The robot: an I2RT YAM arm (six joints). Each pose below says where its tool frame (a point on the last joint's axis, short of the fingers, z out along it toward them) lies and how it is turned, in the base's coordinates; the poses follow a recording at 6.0 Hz.
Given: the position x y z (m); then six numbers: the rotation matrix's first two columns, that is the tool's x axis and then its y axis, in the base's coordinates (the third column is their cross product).
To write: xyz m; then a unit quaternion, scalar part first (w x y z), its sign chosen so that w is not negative. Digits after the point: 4 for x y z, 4 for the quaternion.
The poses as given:
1: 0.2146, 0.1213, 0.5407, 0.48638, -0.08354, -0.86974, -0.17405, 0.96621, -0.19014
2: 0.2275, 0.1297, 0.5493, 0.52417, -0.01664, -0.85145, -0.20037, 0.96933, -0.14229
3: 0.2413, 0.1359, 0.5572, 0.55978, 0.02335, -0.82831, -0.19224, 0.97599, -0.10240
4: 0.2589, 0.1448, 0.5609, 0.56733, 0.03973, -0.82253, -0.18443, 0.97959, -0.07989
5: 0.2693, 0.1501, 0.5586, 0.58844, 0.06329, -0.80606, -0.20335, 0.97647, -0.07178
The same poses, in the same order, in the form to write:
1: 0.2146, 0.1213, 0.5407, 0.8526, -0.1273, 0.5061, 0.0265
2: 0.2275, 0.1297, 0.5493, 0.8658, -0.1119, 0.4849, 0.0531
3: 0.2413, 0.1359, 0.5572, 0.8784, -0.0908, 0.4651, 0.0614
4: 0.2589, 0.1448, 0.5609, 0.8818, -0.0785, 0.4608, 0.0636
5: 0.2693, 0.1501, 0.5586, 0.8877, -0.0783, 0.4474, 0.0751
